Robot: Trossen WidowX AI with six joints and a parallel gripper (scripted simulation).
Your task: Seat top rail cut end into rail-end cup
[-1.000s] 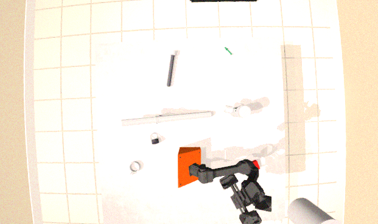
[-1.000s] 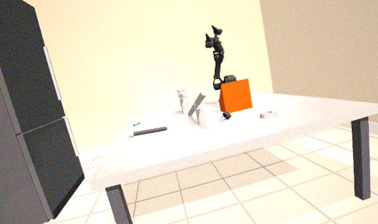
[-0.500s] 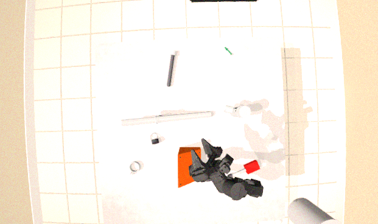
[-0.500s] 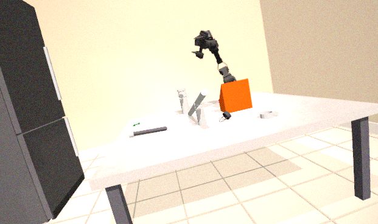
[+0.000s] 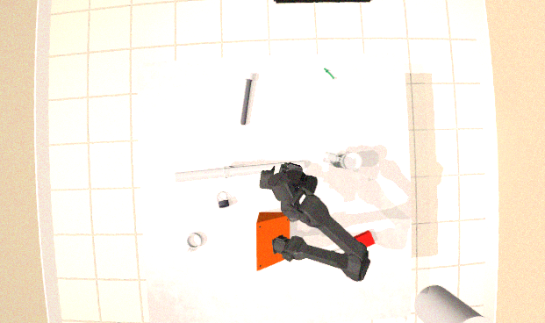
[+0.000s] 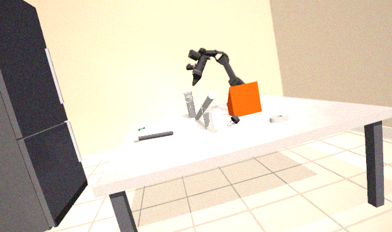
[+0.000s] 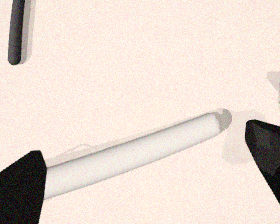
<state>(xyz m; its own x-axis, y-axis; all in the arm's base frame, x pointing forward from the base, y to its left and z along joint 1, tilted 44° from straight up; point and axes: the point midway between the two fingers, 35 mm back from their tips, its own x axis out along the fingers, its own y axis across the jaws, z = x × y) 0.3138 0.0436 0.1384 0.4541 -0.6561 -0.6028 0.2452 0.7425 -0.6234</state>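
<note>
The rail-end cup lies 19 cm to the right of my gripper tip, 10 cm below it and 1 cm ahead of it. Also, from my gripper tip: green piece (41 cm ahead, 27 cm to the right, 25 cm below); then dark fitting (30 cm to the left, 24 cm below, 11 cm behind); then short post (25 cm to the left, 15 cm below, 1 cm ahead).
</note>
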